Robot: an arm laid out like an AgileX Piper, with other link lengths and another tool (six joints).
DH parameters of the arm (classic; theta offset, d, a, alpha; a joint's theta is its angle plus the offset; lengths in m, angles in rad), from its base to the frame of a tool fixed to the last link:
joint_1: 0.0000 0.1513 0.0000 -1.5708
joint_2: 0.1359 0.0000 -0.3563 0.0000
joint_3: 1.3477 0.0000 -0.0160 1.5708
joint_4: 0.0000 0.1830 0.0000 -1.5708
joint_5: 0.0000 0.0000 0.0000 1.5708
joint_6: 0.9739 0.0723 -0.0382 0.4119
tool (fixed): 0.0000 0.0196 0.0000 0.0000
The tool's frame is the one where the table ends.
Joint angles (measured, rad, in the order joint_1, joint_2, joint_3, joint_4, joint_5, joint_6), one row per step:
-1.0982, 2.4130, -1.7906, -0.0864, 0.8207, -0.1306
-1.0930, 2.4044, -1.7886, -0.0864, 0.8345, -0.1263
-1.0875, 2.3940, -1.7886, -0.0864, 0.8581, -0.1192
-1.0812, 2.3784, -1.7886, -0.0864, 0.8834, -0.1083
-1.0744, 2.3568, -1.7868, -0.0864, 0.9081, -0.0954
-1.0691, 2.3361, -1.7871, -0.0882, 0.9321, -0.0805
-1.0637, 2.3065, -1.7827, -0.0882, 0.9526, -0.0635
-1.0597, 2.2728, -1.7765, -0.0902, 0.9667, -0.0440
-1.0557, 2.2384, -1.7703, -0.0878, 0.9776, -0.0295
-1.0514, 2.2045, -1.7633, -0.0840, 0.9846, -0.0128
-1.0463, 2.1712, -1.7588, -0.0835, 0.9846, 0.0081
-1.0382, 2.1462, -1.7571, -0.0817, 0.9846, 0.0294
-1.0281, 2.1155, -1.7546, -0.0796, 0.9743, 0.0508
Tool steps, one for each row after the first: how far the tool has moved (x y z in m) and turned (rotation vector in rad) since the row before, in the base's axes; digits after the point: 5 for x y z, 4 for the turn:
0.00134, 0.00267, 0.00335, 0.0063, 0.0029, 0.0000
0.00102, 0.00331, 0.00427, 0.0114, 0.0055, -0.0032
0.00100, 0.00395, 0.00677, 0.0083, 0.0033, -0.0063
0.00079, 0.00471, 0.00933, 0.0041, 0.0007, -0.0077
0.00005, 0.00417, 0.00933, 0.0017, 0.0008, -0.0104
-0.00055, 0.00546, 0.01262, -0.0041, -0.0049, -0.0129
-0.00157, 0.00556, 0.01429, -0.0123, -0.0084, -0.0154
-0.00134, 0.00587, 0.01436, -0.0137, -0.0132, -0.0120
-0.00131, 0.00617, 0.01378, -0.0149, -0.0166, -0.0139
-0.00100, 0.00580, 0.01415, -0.0234, -0.0199, -0.0153
0.00083, 0.00543, 0.01073, -0.0176, -0.0189, -0.0129
0.00141, 0.00623, 0.01335, -0.0298, -0.0279, -0.0101

